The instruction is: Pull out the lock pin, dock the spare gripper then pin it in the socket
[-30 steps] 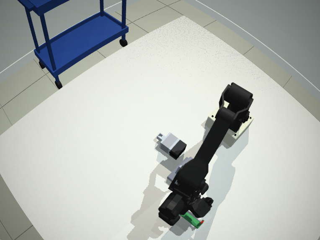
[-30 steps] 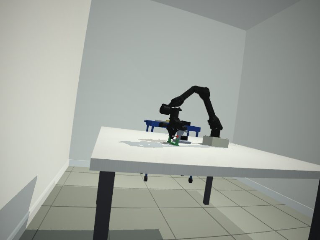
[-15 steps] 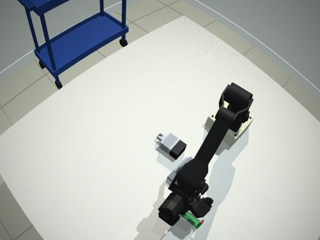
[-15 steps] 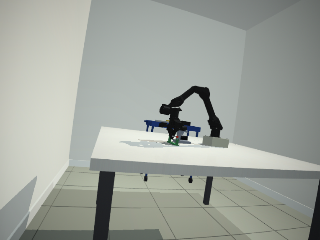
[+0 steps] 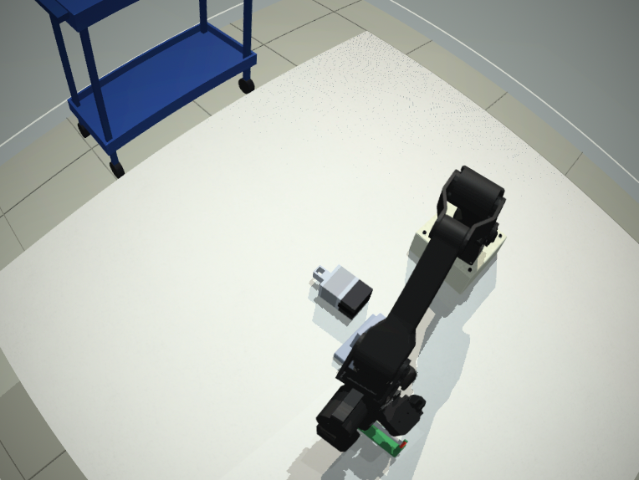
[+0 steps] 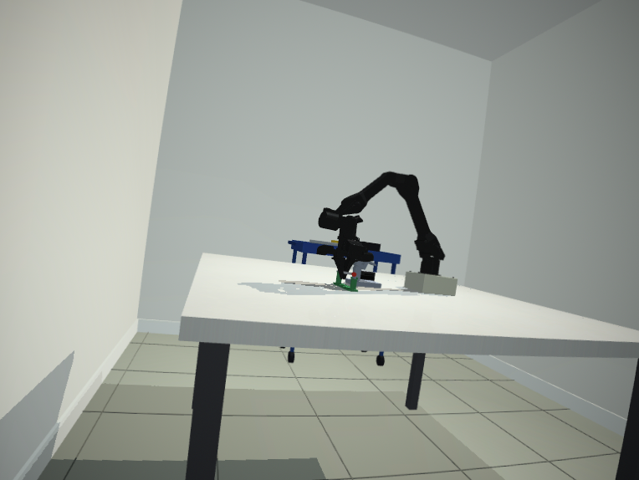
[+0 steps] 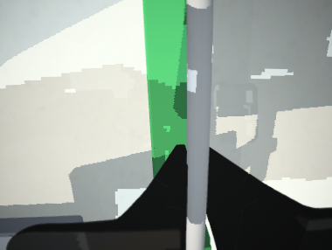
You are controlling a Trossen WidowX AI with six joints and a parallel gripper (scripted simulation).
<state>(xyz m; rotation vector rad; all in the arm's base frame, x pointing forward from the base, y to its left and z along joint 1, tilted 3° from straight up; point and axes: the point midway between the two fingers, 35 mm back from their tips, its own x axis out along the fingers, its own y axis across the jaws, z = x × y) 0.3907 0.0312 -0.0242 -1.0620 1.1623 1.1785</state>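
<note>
Now: gripper tip 20 mm to the right of the green holder. The rest, counted from my gripper tip: spare gripper: 190 mm to the right, 190 mm behind; then grey mount: 120 mm behind, 80 mm to the right, 30 mm above.
</note>
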